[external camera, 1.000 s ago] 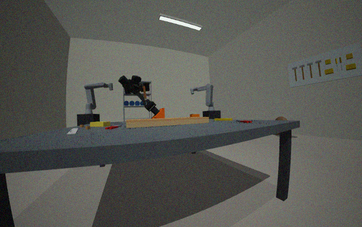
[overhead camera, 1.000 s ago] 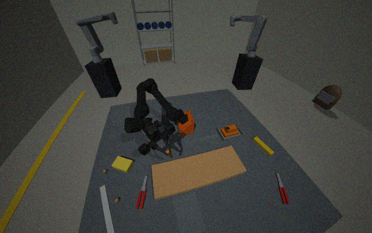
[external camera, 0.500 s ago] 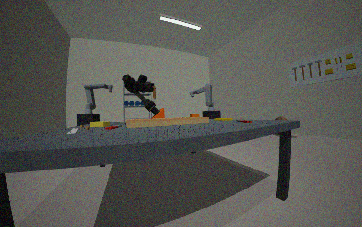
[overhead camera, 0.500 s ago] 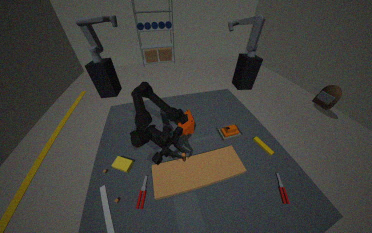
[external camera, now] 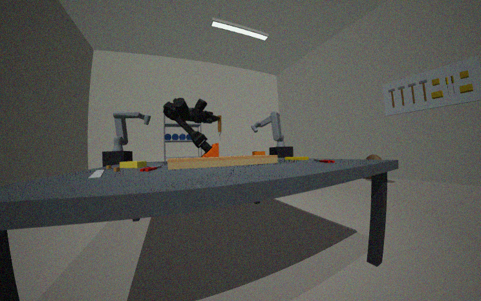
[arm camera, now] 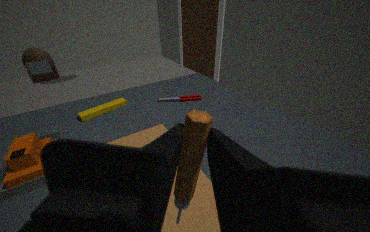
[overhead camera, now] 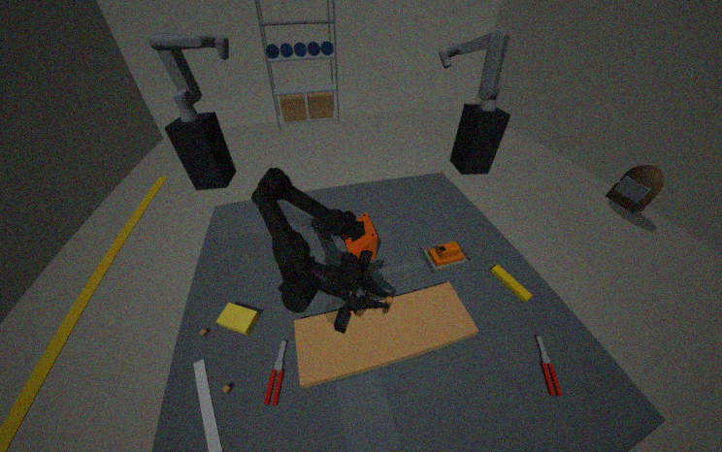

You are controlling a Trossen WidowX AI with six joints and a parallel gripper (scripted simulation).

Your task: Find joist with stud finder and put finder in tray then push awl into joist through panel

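Now: the awl 1 cm behind my gripper tip and 6 cm below it. Round my gripper tip: orange stud finder 28 cm behind, 29 cm to the left, 18 cm below; then indicator window 27 cm behind, 27 cm to the left, 16 cm below; then grey tray 28 cm behind, 30 cm to the left, 21 cm below.
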